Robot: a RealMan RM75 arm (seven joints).
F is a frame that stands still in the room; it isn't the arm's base.
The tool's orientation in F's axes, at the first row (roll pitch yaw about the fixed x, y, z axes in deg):
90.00, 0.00, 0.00
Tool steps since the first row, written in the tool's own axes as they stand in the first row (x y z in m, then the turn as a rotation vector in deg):
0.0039, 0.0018, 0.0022, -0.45, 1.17, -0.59
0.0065, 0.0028, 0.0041, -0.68, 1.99, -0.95
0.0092, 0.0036, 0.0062, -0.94, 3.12, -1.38
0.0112, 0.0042, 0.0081, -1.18, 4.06, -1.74
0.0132, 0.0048, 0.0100, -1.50, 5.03, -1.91
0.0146, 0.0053, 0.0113, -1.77, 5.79, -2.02
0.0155, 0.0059, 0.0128, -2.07, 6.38, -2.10
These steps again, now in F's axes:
0.0039, -0.0022, 0.0018, -0.45, 0.59, 1.17
0.0065, -0.0041, 0.0028, -0.68, 0.95, 1.99
0.0092, -0.0062, 0.0036, -0.94, 1.38, 3.12
0.0112, -0.0081, 0.0042, -1.18, 1.74, 4.06
0.0132, -0.0100, 0.0048, -1.50, 1.91, 5.03
0.0146, -0.0113, 0.0053, -1.77, 2.02, 5.79
0.0155, -0.0128, 0.0059, -2.07, 2.10, 6.38

